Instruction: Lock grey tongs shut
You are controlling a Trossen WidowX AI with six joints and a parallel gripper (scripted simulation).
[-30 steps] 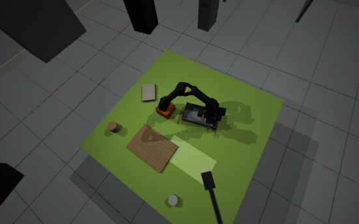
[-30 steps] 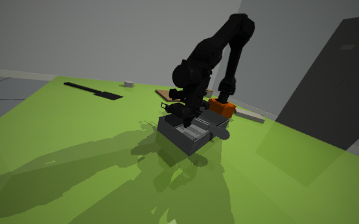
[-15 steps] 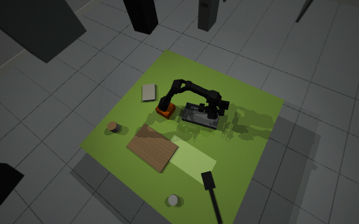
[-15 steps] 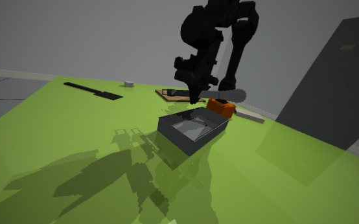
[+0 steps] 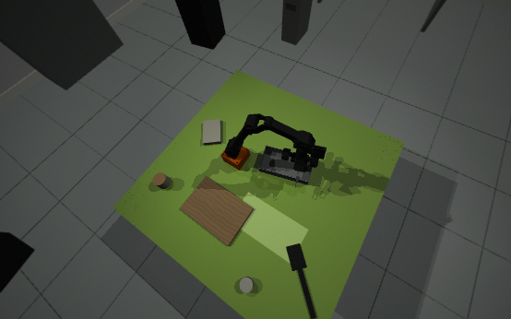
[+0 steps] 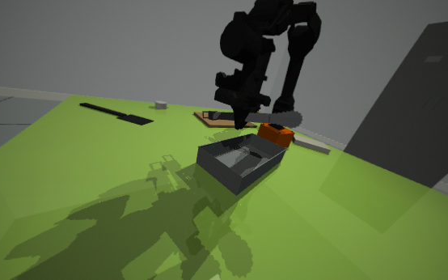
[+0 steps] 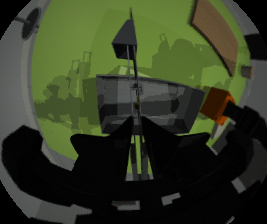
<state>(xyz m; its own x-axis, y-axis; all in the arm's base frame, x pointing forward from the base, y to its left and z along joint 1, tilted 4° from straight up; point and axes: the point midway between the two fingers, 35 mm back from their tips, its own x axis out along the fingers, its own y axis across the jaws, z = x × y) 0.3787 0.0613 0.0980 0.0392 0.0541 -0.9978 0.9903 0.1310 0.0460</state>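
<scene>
Right now my gripper tip is 34 cm past the wooden board, 39 cm to the left of it and 12 cm above it. Round my gripper tip: flat block: 62 cm behind, 5 cm to the left, 11 cm below; then black spatula: 21 cm ahead, 50 cm to the right, 12 cm below; then roasting tin: 7 cm behind, 1 cm to the left, 10 cm below.
</scene>
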